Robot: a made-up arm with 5 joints.
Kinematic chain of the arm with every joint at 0, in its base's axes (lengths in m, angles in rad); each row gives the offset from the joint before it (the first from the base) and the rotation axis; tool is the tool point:
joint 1: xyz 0 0 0.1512 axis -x
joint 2: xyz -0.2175 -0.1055 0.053 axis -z
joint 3: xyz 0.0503 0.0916 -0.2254 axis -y
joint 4: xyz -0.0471 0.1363 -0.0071 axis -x
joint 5: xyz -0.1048 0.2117 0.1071 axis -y
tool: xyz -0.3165 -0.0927 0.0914
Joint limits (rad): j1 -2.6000..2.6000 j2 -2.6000..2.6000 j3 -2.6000..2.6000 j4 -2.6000..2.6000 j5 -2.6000..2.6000
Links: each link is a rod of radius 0.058 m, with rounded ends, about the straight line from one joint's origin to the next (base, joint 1, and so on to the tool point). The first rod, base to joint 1, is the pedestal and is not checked.
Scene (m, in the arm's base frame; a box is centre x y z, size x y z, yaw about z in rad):
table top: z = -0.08
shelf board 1: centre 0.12 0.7 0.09 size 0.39 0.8 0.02 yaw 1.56
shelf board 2: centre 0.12 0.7 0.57 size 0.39 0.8 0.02 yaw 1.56
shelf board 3: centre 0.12 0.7 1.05 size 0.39 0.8 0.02 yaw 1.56
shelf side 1: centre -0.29 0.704 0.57 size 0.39 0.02 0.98 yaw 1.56
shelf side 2: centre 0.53 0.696 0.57 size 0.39 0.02 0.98 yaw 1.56
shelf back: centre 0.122 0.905 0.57 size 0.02 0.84 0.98 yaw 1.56
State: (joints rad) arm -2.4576 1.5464 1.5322 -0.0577 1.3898
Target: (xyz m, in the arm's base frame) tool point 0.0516 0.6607 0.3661
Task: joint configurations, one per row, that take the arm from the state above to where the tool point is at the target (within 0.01 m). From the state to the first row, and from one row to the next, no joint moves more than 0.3 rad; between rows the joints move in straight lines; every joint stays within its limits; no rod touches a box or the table.
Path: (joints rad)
1: -2.4972 1.7125 1.6284 -0.0537 1.1911
2: -2.5368 1.8785 1.7245 -0.0498 0.9924

